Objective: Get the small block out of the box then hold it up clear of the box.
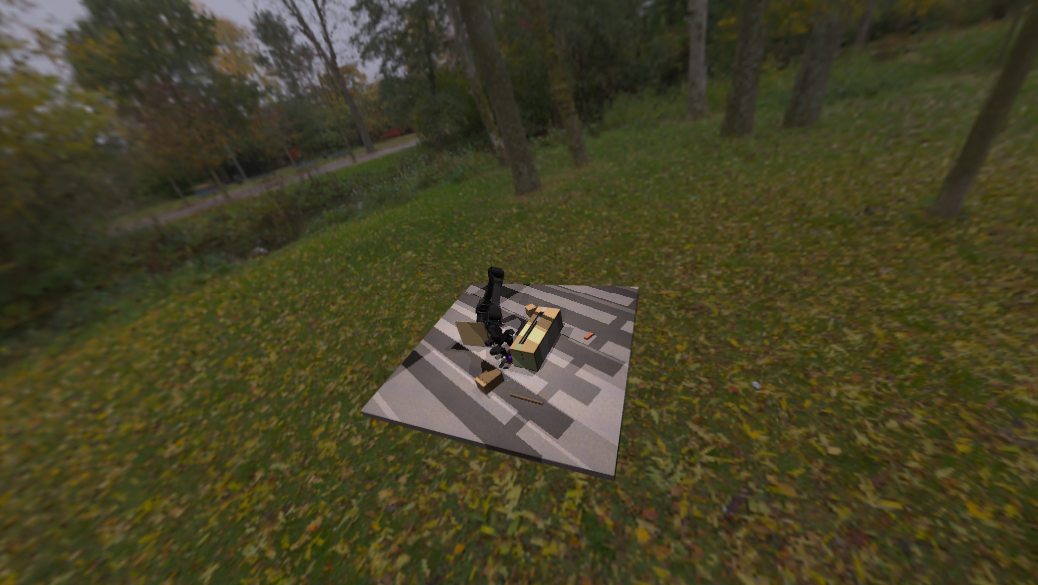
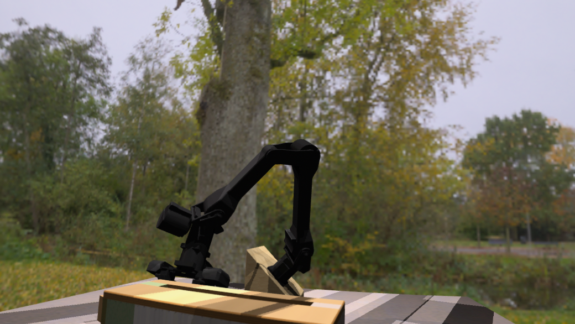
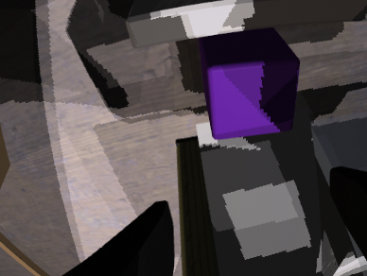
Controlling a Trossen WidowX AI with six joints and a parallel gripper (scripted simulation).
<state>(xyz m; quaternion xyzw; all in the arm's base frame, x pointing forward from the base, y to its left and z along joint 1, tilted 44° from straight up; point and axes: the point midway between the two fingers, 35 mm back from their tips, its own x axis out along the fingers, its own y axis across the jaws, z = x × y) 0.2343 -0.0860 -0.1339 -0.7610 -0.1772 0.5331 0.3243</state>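
Now: gripper tip 4 cm above the purple block, 2 cm past it and 1 cm to the right of it. The rest, counted from my gripper tip: wooden box: 16 cm to the left, 7 cm ahead; thin wooden stick: 22 cm to the right, 17 cm ahead, 6 cm below; tan cube: 43 cm to the left, 5 cm behind, 3 cm below.
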